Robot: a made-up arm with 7 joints.
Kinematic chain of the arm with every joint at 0, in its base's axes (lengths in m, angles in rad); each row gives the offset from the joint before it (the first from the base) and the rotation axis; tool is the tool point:
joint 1: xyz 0 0.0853 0 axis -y
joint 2: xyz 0 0.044 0 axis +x
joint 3: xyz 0 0 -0.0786 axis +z
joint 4: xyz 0 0 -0.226 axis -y
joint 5: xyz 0 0 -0.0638 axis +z
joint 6: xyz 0 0 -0.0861 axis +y
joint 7: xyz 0 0 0 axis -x
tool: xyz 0 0 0
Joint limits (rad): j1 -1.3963..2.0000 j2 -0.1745..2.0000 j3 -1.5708..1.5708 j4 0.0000..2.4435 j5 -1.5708..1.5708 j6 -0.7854..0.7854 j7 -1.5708..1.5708
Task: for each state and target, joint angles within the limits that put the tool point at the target. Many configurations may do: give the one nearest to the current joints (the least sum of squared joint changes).
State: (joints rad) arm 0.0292 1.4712 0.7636 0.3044 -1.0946 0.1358 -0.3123
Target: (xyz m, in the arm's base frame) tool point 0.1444 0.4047 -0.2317
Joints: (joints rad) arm 0.0806 0.6879 0.4386 1.1759 -1.0946 0.1358 -0.3123
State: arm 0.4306 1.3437 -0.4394 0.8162 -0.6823 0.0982 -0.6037
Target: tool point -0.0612 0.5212 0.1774
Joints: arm 0.8202 2.0000 -0.1396 0.6344 -0.6823 0.0982 -0.6037
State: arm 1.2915 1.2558 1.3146 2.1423 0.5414 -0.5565 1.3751
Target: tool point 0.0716 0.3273 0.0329
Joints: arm 1.3383 0.8527 1.0445 2.4415 0.5414 -0.5565 1.3751
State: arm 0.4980 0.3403 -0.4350 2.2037 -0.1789 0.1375 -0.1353
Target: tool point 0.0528 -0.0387 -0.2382
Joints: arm -0.0712 -0.1745 -1.0622 1.8767 -0.1789 0.1375 -0.1353
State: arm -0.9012 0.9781 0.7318 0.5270 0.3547 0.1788 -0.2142
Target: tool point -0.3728 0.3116 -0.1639
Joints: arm -1.2687 0.3370 0.6984 0.4079 0.3547 0.1788 -0.2142
